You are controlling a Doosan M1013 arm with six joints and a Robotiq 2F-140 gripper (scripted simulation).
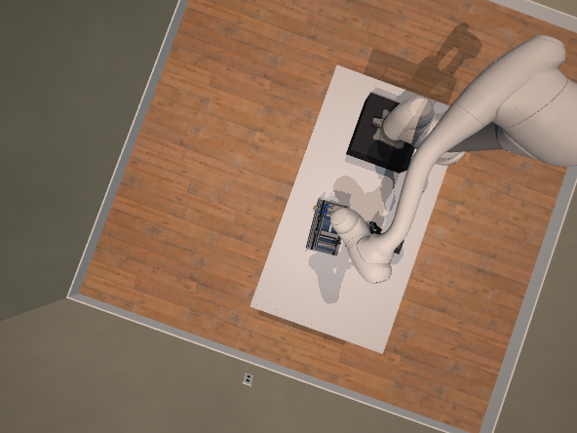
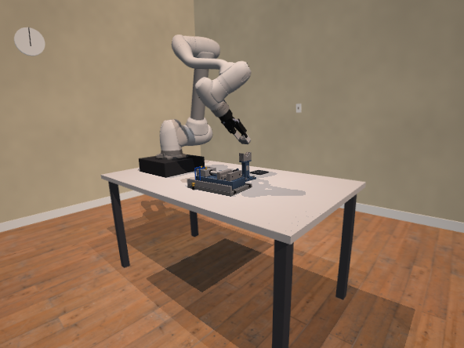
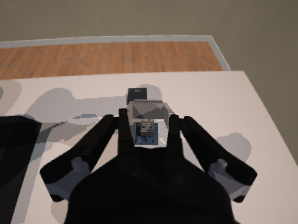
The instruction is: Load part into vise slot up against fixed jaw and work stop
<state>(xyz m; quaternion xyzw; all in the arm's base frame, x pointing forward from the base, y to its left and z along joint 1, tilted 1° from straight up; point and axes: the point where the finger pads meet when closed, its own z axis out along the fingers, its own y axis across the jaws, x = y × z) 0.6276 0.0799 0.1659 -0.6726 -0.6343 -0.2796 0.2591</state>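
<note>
Right now the part is 2 cm to the left of my hand and 1 cm below it. The rest, counted from my hand: vise base (1 cm ahead, 21 cm to the right, 21 cm below).
</note>
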